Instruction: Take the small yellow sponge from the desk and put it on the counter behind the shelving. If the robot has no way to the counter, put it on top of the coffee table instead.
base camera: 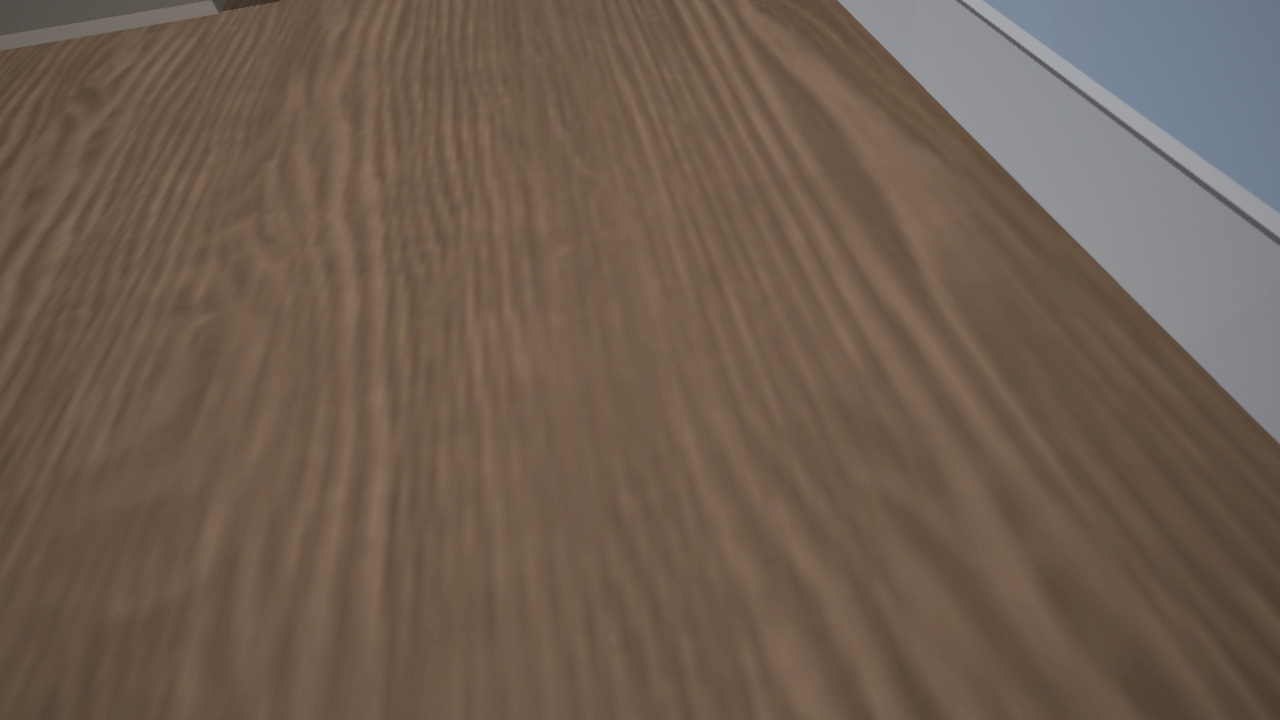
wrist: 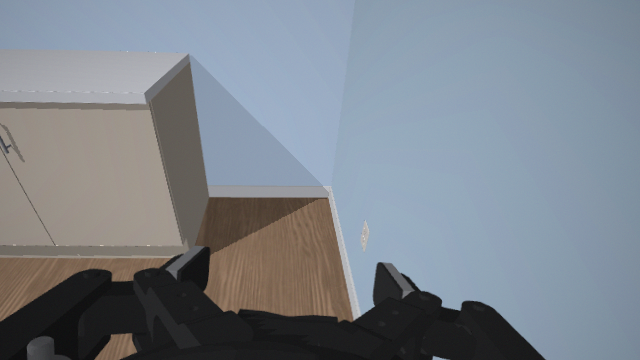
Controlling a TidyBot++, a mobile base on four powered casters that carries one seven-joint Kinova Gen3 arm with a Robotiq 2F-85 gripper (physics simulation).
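Places are measured from the arm's base along level axes (x ahead, y left, z up), in centimetres.
Pixels of known places: gripper, fingertip midpoint: (wrist: 292,273).
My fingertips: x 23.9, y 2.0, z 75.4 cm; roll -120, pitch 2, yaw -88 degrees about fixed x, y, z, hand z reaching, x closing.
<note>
Behind a point stands the place of what it marks.
My gripper (wrist: 292,273) {x 23.9, y 2.0, z 75.4 cm} is open, with its two dark fingers wide apart and no object between them. A beige cabinet with doors and a pale, flat countertop (wrist: 85,75) {x 122.6, y 93.7, z 51.4 cm} stands at the left of the wrist view, beyond and to the left of the fingers. I cannot tell whether it is the counter that the task names. The yellow sponge, the desk, the shelving and the coffee table do not show in either view.
Blue walls (wrist: 475,150) {x 63.5, y -27.0, z 64.3 cm} meet in a corner right of the cabinet, with white baseboard (wrist: 267,191) {x 174.3, y 33.9, z -34.6 cm} (base camera: 1074,161) {x 53.0, y -27.3, z -35.0 cm} along the wood floor (wrist: 285,250) {x 129.1, y 15.3, z -39.6 cm} (base camera: 581,358) {x 42.7, y 7.0, z -39.6 cm}. An outlet plate (wrist: 365,235) {x 103.4, y -20.1, z 2.3 cm} is on the right wall. A pale base edge (base camera: 107,24) {x 114.5, y 78.6, z -38.6 cm} shows at the base view's upper left.
</note>
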